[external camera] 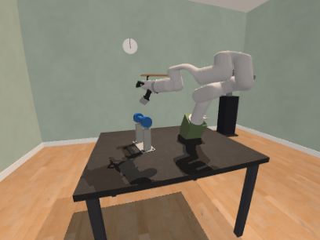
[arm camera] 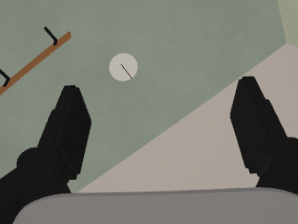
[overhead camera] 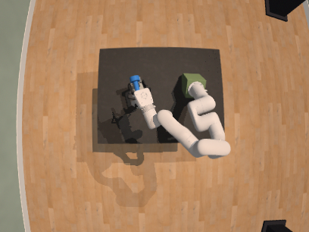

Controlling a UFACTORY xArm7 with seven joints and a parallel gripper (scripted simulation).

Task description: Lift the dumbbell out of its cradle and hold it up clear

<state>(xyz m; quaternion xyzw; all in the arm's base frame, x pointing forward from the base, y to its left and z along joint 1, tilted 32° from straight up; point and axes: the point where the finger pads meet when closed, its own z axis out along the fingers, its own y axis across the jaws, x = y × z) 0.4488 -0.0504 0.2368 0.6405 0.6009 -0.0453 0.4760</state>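
The blue dumbbell lies 10 mm ahead of my hand, 10 mm to the right of it and 230 mm below it. From my hand the other things lie so: grey cradle: 10 mm ahead, 10 mm to the right, 350 mm below.
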